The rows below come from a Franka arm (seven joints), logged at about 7 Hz.
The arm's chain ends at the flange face. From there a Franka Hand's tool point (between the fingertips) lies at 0.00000 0.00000 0.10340 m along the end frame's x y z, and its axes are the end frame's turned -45 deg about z.
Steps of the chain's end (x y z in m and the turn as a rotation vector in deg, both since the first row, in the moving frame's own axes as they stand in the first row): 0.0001, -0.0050, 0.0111, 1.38, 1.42, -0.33; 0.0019, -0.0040, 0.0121, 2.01, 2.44, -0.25; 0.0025, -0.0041, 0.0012, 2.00, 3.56, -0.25; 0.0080, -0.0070, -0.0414, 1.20, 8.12, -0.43
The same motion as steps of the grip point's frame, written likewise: 0.0072, -0.0034, 0.0110, -0.03, 1.98, -0.33; 0.0098, -0.0009, 0.0119, -0.30, 3.15, -0.25; 0.0118, 0.0008, 0.0009, -1.10, 3.93, -0.25; 0.0225, 0.0095, -0.0425, -4.89, 6.59, -0.43
